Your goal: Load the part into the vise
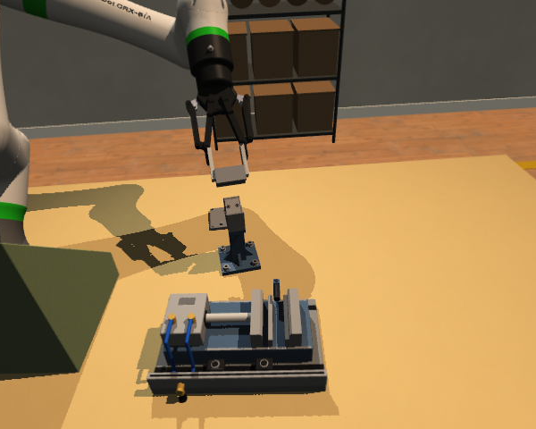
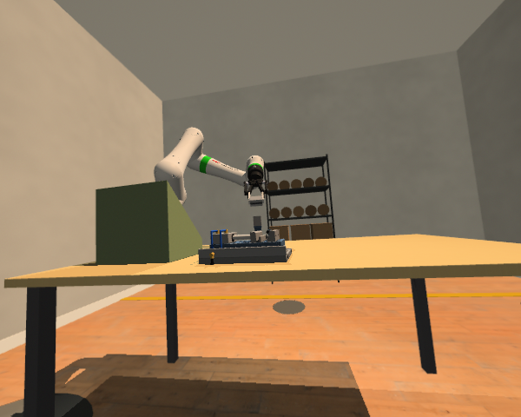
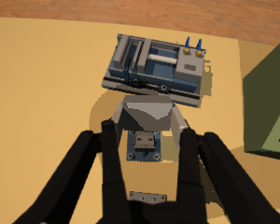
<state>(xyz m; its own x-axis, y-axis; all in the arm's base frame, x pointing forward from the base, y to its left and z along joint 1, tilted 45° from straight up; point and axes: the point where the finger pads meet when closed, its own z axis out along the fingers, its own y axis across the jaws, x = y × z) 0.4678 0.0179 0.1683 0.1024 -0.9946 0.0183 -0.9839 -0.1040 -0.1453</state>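
Right now the part is 2 cm to the right of my hand and 2 cm below it. Also, from my hand: infeed plate: 25 cm below, 15 cm to the left, 3 cm behind; V-block post: 20 cm below, 1 cm to the right; work stop: 20 cm to the right, 16 cm below, 8 cm ahead.
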